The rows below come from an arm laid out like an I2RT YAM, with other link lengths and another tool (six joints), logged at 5 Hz.
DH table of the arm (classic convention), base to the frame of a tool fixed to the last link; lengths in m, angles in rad. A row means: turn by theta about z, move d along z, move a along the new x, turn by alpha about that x. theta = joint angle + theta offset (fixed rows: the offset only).
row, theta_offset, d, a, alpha
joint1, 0, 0.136, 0.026, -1.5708
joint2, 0, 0, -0.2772, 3.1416
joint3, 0.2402, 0, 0.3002, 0
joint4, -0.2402, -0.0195, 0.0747, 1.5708
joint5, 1.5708, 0.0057, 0, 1.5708
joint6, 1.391, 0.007, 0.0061, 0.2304
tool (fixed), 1.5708, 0.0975, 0, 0
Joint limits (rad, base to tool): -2.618..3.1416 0..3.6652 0..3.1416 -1.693..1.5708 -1.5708..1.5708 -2.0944..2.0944
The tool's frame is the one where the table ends.
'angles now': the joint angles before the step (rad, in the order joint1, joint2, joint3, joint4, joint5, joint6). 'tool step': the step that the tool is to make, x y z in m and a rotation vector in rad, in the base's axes. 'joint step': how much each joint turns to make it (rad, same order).
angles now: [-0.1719, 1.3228, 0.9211, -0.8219, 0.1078, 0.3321]
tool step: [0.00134, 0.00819, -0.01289, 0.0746, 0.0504, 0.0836]
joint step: [0.0000, 0.0370, 0.0000, -0.0217, -0.0878, -0.0592]
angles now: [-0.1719, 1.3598, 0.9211, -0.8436, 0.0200, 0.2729]
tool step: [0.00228, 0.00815, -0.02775, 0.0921, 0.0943, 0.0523]
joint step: [0.0001, 0.0946, 0.0000, -0.0149, -0.0847, -0.0335]
